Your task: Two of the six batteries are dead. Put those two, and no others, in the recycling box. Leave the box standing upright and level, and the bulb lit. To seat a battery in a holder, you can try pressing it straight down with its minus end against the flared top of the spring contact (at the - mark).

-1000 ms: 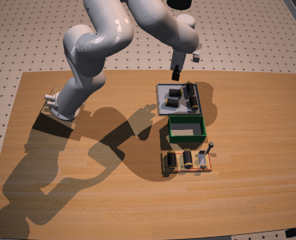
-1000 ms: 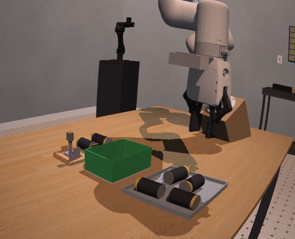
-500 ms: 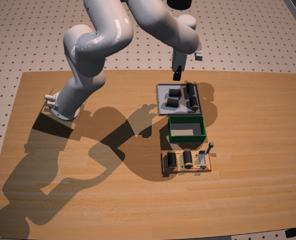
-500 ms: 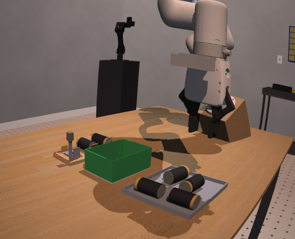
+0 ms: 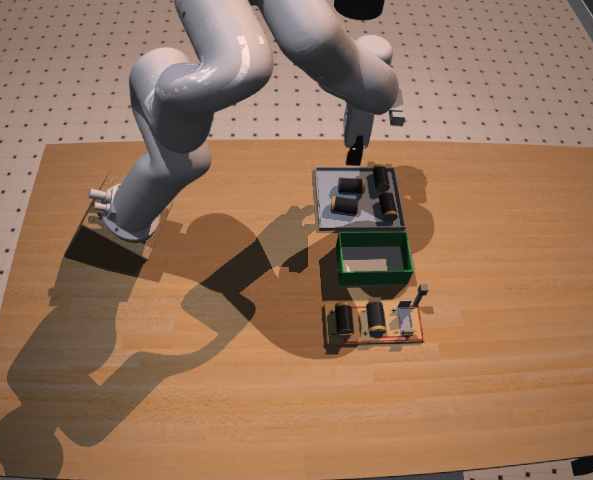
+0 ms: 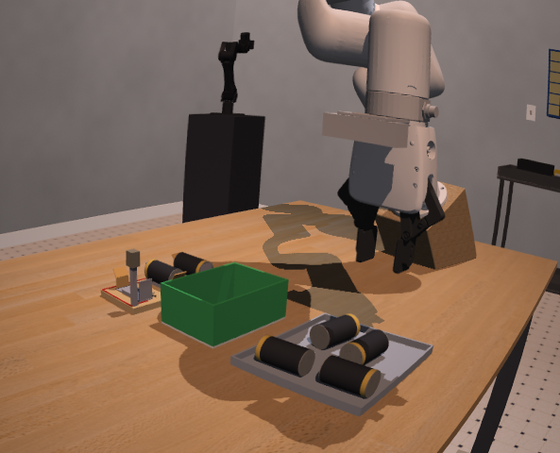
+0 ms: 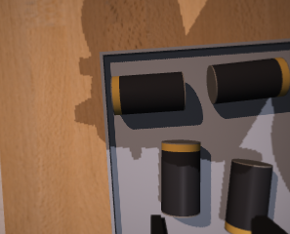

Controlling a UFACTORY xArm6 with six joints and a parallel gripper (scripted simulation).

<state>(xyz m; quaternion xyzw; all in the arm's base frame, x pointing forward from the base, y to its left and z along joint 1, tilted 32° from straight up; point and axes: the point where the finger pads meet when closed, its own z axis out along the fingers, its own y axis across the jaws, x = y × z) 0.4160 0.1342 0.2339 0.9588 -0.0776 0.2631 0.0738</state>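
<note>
Now: the grey tray 20 mm ahead of my hand, 30 mm to the right of it and 140 mm below it. Round my hand: green recycling box: 10 mm ahead, 210 mm to the right, 130 mm below.
</note>
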